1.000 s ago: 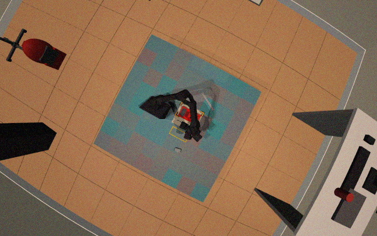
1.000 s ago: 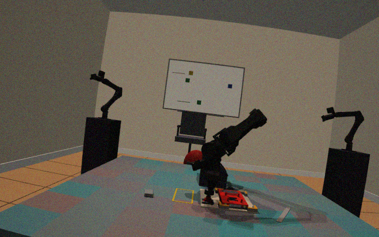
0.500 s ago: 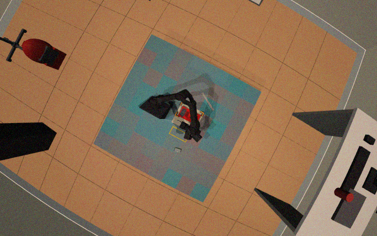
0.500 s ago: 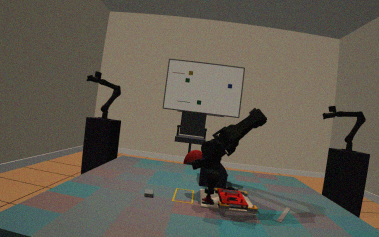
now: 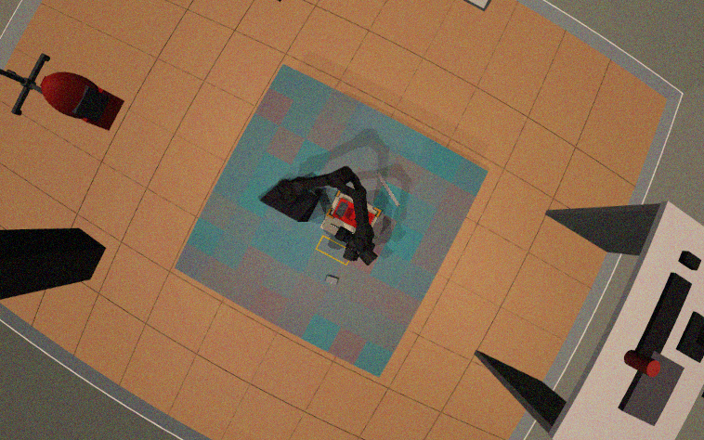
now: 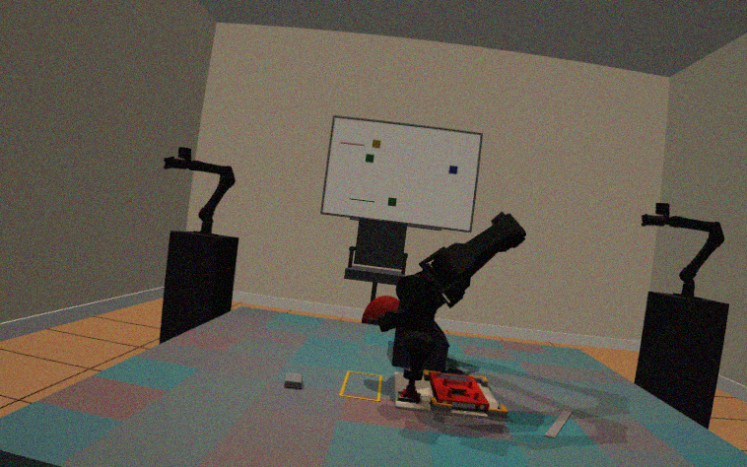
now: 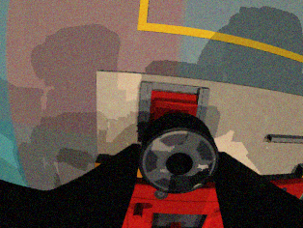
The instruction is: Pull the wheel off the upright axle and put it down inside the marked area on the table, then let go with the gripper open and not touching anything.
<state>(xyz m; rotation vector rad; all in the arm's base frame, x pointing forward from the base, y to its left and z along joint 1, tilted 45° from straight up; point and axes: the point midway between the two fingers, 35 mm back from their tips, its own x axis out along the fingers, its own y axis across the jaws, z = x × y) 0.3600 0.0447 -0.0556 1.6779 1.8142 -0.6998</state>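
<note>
The upright axle is 20 mm below my gripper tip. Also, from my gripper tip: grey block (10 mm ahead, 250 mm to the right, 50 mm below); then thin grey strip (20 mm ahead, 320 mm to the left, 60 mm below); then wheel (right at my gripper tip).
</note>
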